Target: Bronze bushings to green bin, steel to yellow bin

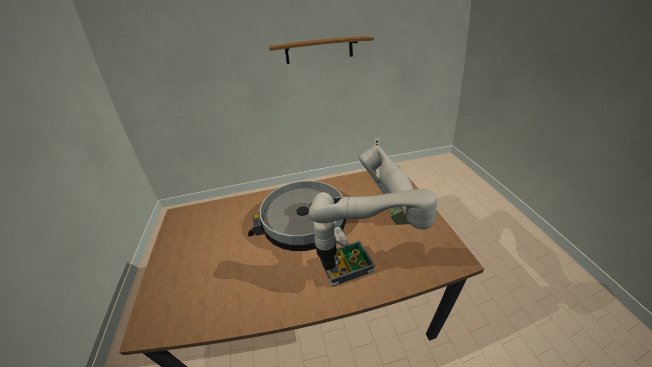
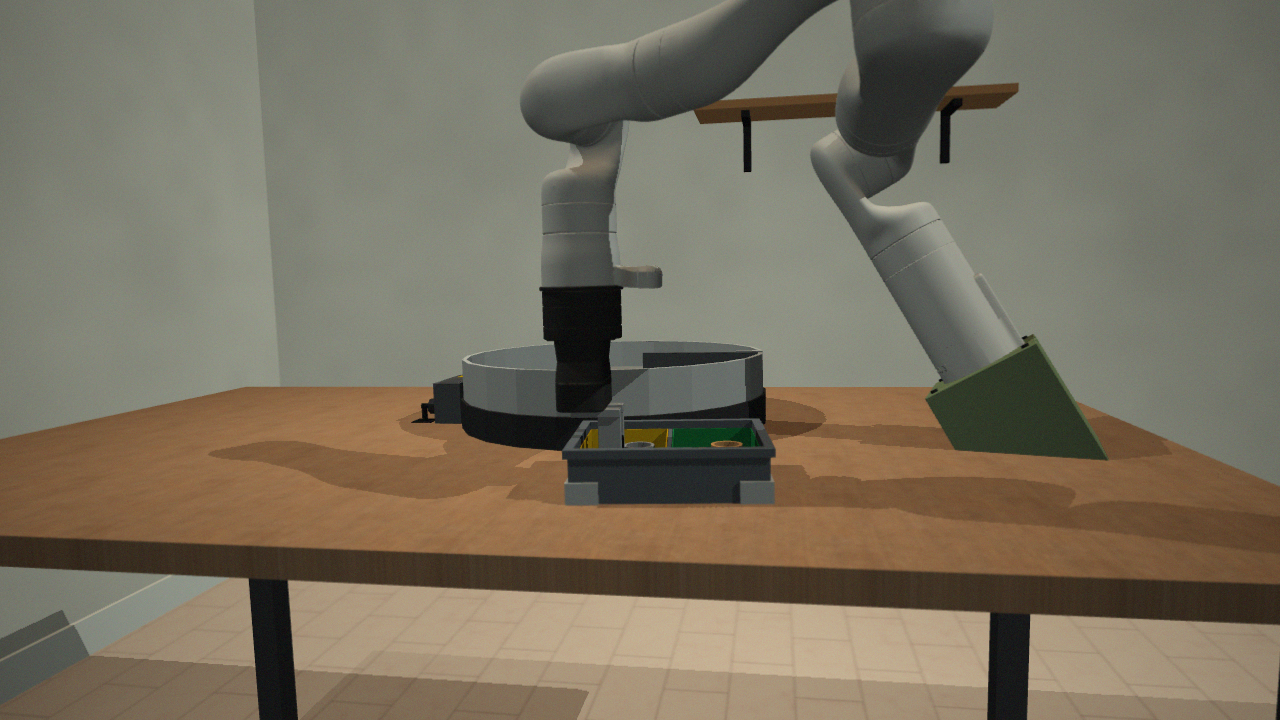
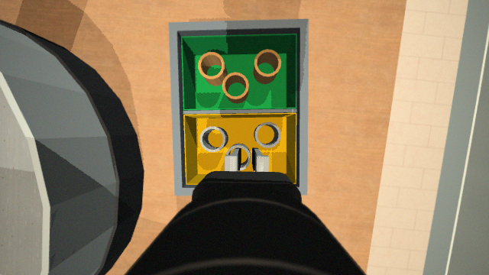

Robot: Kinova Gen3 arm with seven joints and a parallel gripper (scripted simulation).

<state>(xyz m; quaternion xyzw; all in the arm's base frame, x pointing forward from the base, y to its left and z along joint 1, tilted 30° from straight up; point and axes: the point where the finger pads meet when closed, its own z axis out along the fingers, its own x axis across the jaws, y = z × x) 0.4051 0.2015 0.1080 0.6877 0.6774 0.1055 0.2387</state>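
My gripper is now 6 cm past the bin and 1 cm above it. From my hand the other things lie so: grey turntable (37 cm to the right, 2 cm above, 1 cm ahead).
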